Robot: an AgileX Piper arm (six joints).
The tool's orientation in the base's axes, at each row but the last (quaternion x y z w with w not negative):
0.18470 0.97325 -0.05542 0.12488
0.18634 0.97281 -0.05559 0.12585
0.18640 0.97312 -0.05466 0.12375
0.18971 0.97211 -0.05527 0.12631
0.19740 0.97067 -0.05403 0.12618
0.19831 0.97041 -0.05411 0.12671
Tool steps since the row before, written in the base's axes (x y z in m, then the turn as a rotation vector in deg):
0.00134 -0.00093 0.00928 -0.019 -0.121 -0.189
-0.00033 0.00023 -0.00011 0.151 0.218 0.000
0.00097 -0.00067 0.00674 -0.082 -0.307 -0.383
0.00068 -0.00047 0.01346 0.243 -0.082 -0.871
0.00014 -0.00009 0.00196 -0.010 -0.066 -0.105
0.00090 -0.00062 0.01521 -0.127 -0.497 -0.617
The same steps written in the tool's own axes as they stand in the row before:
-0.00397 -0.00093 -0.00849 0.025 -0.107 0.196
0.00041 0.00010 0.00000 -0.060 0.258 0.000
-0.00287 -0.00066 -0.00618 0.067 -0.292 0.398
-0.00436 -0.00097 -0.01272 -0.015 0.069 0.905
-0.00068 -0.00013 -0.00184 0.012 -0.059 0.109
-0.00510 -0.00104 -0.01433 0.093 -0.472 0.642

